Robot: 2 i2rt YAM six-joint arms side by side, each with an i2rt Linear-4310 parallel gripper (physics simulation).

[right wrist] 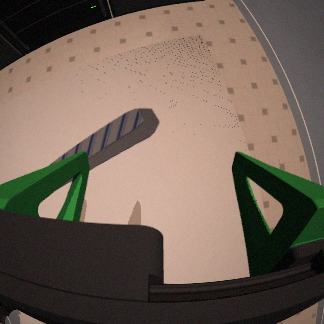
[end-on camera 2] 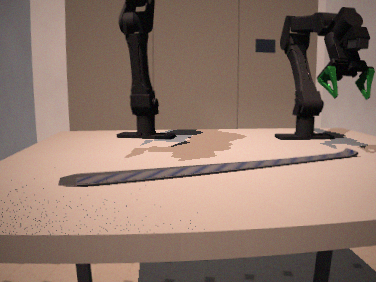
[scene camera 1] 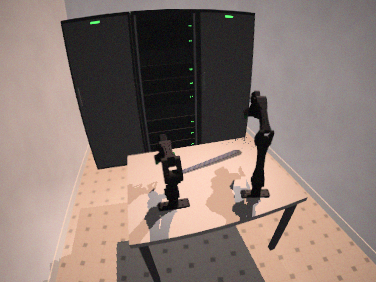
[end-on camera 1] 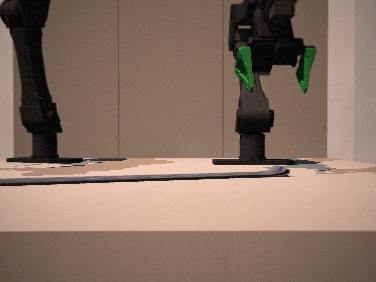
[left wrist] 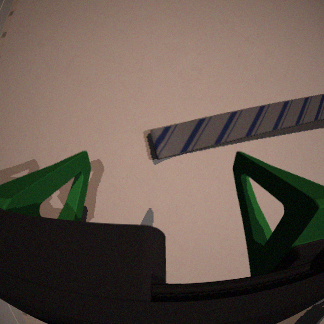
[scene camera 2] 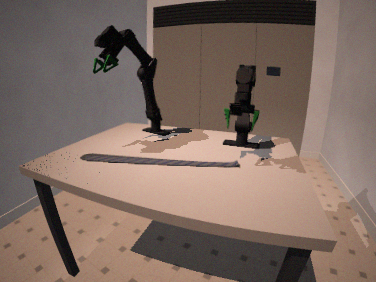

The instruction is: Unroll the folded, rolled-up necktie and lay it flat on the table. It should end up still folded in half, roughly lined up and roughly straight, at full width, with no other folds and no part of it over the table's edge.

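The necktie (scene camera 1: 212,160) (scene camera 2: 160,161) (end-on camera 1: 150,178) (end-on camera 2: 200,168) (left wrist: 240,125) (right wrist: 107,140) lies stretched out as a long, roughly straight strip on the table (scene camera 2: 200,226). Its striped upper layer lies over a plain grey layer, which sticks out around the wide end in the right wrist view. The narrow end is slightly raised or thicker in the end-on camera 1 view. My left gripper (scene camera 2: 241,126) (end-on camera 1: 277,91) (end-on camera 2: 352,97) (left wrist: 161,158) is open and empty, above the table near the narrow end. My right gripper (scene camera 2: 100,71) (right wrist: 160,159) is open and empty, high above the table.
Both arm bases (scene camera 1: 174,204) (scene camera 1: 255,193) stand along one long side of the table, beside the tie. Dark server cabinets (scene camera 1: 102,90) stand behind the table in scene camera 1. The whole tie lies inside the table's edges.
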